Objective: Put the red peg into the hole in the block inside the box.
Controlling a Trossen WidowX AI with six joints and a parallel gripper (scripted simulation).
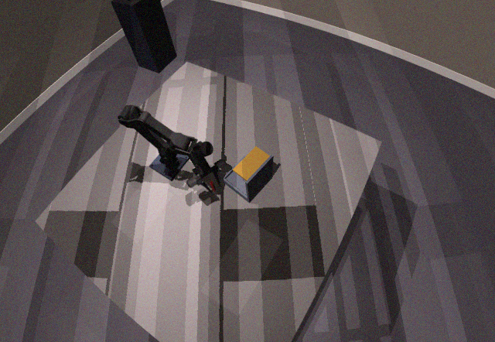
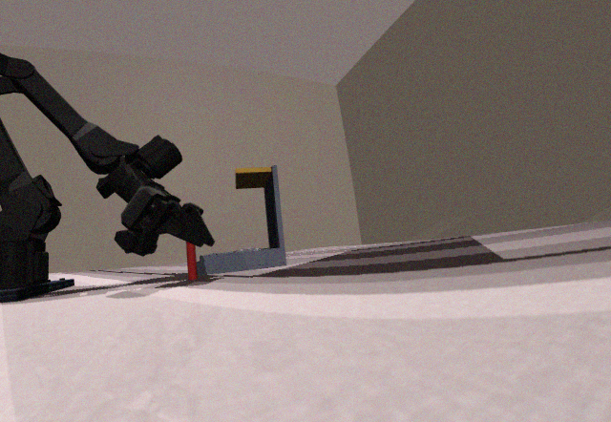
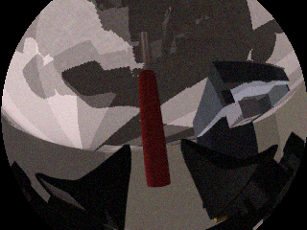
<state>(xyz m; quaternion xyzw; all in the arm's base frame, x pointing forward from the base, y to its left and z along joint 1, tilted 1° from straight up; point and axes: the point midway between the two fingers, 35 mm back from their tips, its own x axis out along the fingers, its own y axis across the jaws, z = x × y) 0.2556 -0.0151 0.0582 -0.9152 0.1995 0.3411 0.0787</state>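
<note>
My gripper tip is 30 mm past the red peg, 10 mm to the right of it and 10 mm above it. Round my gripper tip: back wall (160 mm ahead, 110 mm to the left, 50 mm above); then roof (120 mm ahead, 120 mm to the left, 140 mm above).
</note>
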